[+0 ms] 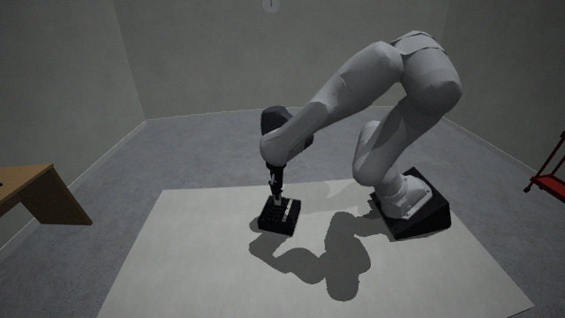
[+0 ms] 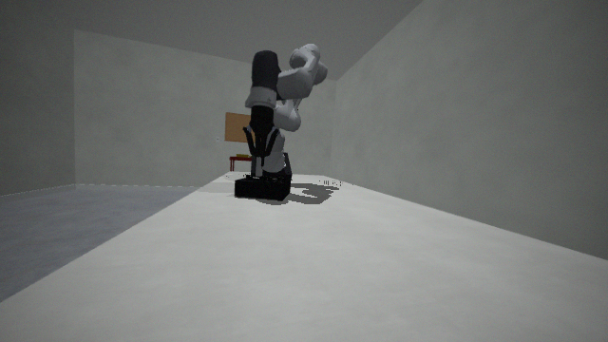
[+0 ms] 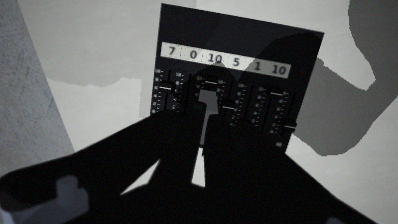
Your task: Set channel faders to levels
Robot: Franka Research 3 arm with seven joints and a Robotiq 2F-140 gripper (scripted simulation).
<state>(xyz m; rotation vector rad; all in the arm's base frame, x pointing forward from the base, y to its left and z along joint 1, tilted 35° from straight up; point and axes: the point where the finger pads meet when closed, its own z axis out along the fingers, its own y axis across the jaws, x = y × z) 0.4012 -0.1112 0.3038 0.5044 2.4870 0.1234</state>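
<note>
My hand is 10 mm short of the channel 2 fader cap, 30 mm to the left of it and 40 mm above it. Also, from my hand: channel 1 fader cap (20 mm behind, 40 mm to the right, 40 mm below); then master fader cap (50 mm ahead, 80 mm to the left, 40 mm below).
</note>
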